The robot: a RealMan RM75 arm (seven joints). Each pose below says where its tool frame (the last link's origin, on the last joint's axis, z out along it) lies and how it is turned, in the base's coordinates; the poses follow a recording.
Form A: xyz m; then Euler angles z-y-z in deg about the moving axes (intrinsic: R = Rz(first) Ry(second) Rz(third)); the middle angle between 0 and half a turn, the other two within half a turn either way.
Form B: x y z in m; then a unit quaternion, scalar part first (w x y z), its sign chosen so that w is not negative. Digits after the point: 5 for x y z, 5 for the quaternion.
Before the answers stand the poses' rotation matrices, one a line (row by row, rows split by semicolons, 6 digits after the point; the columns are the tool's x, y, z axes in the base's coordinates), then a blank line. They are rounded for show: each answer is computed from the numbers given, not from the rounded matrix.
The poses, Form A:
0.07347, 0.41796, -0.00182, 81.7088, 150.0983, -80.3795
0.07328, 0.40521, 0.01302, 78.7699, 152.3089, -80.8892
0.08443, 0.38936, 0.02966, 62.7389, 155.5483, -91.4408
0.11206, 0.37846, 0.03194, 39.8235, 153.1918, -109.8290
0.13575, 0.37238, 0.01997, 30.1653, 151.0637, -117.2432
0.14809, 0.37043, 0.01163, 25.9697, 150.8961, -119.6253
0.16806, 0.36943, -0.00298, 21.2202, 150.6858, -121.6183
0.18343, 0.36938, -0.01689, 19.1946, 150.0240, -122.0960
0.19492, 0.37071, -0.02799, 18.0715, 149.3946, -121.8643
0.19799, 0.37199, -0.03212, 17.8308, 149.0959, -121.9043
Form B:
0.954740 -0.288625 0.071888; -0.285537 -0.821657 0.493303; -0.083312 -0.491503 -0.866882
0.941173 -0.325581 0.090501; -0.329816 -0.826717 0.455807; -0.073583 -0.458842 -0.885466
0.899132 -0.394481 0.189597; -0.437555 -0.820462 0.367951; 0.010408 -0.413795 -0.910311
0.834976 -0.427592 0.346381; -0.528592 -0.798226 0.288835; 0.152987 -0.424265 -0.892521
0.793123 -0.442683 0.418315; -0.567363 -0.786759 0.243126; 0.221485 -0.430166 -0.875158
0.768952 -0.466366 0.437281; -0.592370 -0.777003 0.212990; 0.240438 -0.422812 -0.873739
0.734356 -0.502413 0.456402; -0.628363 -0.757467 0.177212; 0.256676 -0.416922 -0.871948
0.713204 -0.518350 0.471861; -0.648738 -0.743071 0.164270; 0.265477 -0.423272 -0.866235
0.695411 -0.531169 0.484008; -0.666458 -0.728623 0.157932; 0.268770 -0.432398 -0.860694
0.691636 -0.531587 0.488932; -0.669298 -0.726159 0.157269; 0.271440 -0.436014 -0.858028

0.07347, 0.41796, -0.00182, 0.25797, -0.95437, 0.15040, 0.00299
0.07328, 0.40521, 0.01302, 0.23926, -0.95569, 0.17145, -0.00443
0.08443, 0.38936, 0.02966, 0.20516, -0.95262, 0.21836, -0.05249
0.11206, 0.37846, 0.03194, 0.18989, -0.93885, 0.25462, -0.13297
0.13575, 0.37238, 0.01997, 0.18111, -0.92939, 0.27170, -0.17210
0.14809, 0.37043, 0.01163, 0.17191, -0.92462, 0.28626, -0.18324
0.16806, 0.36943, -0.00298, 0.16197, -0.91703, 0.30827, -0.19440
0.18343, 0.36938, -0.01689, 0.16117, -0.91139, 0.32014, -0.20226
0.19492, 0.37071, -0.02799, 0.16286, -0.90619, 0.33040, -0.20768
0.19799, 0.37199, -0.03212, 0.16390, -0.90496, 0.33175, -0.21006

